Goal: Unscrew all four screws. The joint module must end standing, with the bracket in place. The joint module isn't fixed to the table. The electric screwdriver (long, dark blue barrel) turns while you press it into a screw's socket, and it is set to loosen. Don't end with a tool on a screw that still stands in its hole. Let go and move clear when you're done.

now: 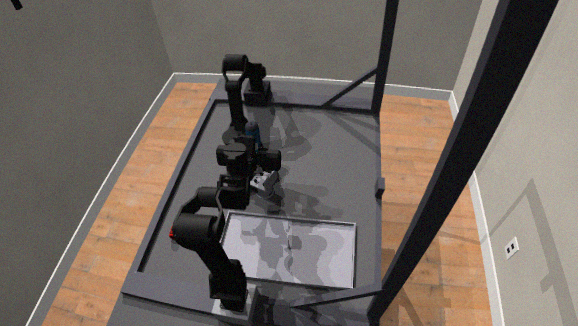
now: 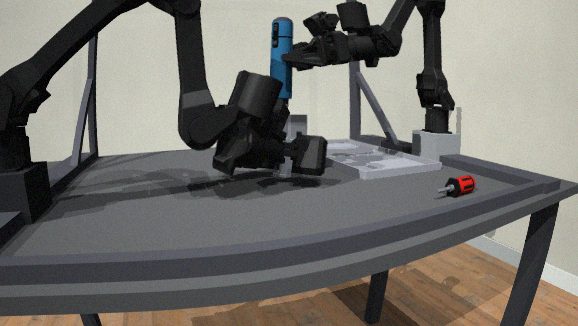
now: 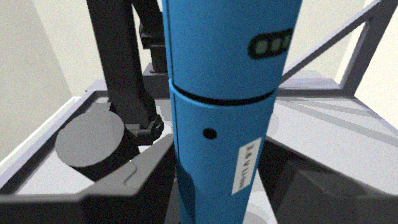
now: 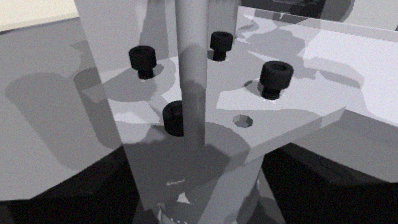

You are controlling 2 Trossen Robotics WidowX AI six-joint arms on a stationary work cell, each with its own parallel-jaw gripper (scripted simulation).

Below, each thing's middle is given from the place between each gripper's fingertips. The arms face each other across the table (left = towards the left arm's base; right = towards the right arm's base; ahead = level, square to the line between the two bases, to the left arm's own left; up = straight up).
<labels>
My right gripper (image 2: 290, 158) is now 3 cm below the bracket (image 4: 162, 167), 2 cm to the right of it and 2 cm past it. Round my right hand: shallow pale tray (image 1: 298, 251) (25 cm to the left, 9 cm behind, 3 cm below).
The bracket is 20 mm behind my left hand and 150 mm below it. From my left hand the other things lie so: shallow pale tray: 90 mm behind, 220 mm to the left, 220 mm below.
</labels>
